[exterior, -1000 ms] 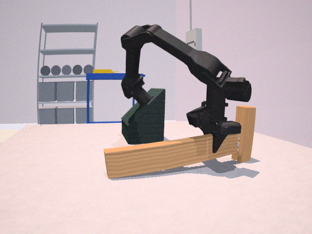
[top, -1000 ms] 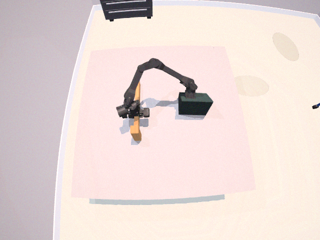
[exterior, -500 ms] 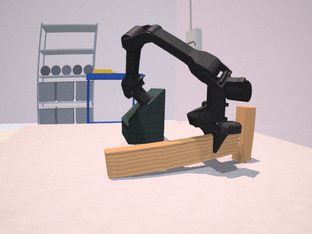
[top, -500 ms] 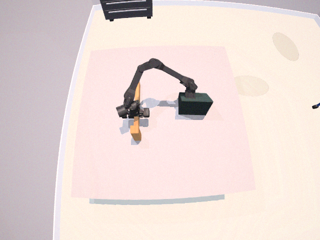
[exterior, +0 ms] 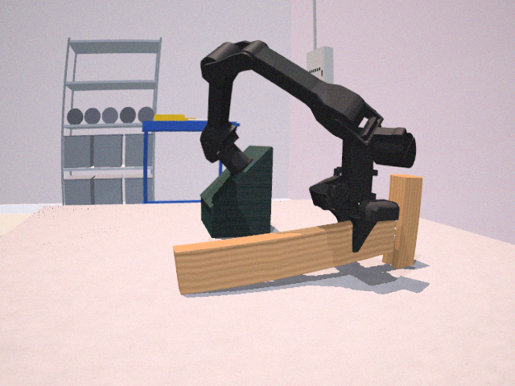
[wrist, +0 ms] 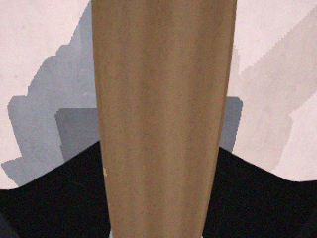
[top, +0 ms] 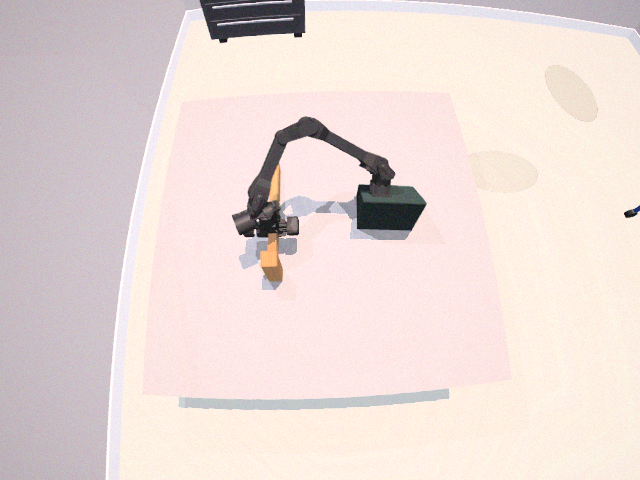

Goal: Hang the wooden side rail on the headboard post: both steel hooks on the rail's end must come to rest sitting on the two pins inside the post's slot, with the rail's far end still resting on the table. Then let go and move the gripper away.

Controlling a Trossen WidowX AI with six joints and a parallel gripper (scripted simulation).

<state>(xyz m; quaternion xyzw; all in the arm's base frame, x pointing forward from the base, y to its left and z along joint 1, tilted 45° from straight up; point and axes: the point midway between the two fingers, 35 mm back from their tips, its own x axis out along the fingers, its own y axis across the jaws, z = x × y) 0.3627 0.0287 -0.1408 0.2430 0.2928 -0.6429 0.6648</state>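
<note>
Now: gripper tip 13 cm to the right of the headboard post, 4 cm below it and 1 cm past it.
</note>
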